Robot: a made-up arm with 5 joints.
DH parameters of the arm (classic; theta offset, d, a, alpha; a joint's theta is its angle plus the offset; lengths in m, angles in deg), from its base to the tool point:
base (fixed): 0 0 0.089 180
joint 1: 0 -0.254 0.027 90
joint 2: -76.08 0 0.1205 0
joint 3: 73.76 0 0.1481 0
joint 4: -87.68 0.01 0 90
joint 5: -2.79 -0.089 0 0
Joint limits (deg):
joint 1: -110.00..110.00
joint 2: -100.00..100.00
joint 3: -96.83..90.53
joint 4: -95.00..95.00
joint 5: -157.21..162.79
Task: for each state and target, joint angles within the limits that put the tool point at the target. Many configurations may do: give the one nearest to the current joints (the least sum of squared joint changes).
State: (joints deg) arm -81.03 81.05 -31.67 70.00 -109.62
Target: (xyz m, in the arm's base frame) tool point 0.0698 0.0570 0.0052
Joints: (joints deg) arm -99.05 100.00 -5.52 49.81 -109.62
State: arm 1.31 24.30 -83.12 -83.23 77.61
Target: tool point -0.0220 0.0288 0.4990
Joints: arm 9.54 -12.84 -96.83 -78.61 77.61
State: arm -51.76 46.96 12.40 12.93 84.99
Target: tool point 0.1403 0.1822 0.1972
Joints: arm -71.25 2.66 33.95 49.99 84.99
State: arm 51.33 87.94 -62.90 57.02 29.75
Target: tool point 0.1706 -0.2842 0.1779
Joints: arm 75.92 65.33 -59.28 82.45 29.75
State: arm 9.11 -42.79 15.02 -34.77 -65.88
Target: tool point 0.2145 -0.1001 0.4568
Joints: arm 42.15 -49.56 36.26 -33.61 -65.88
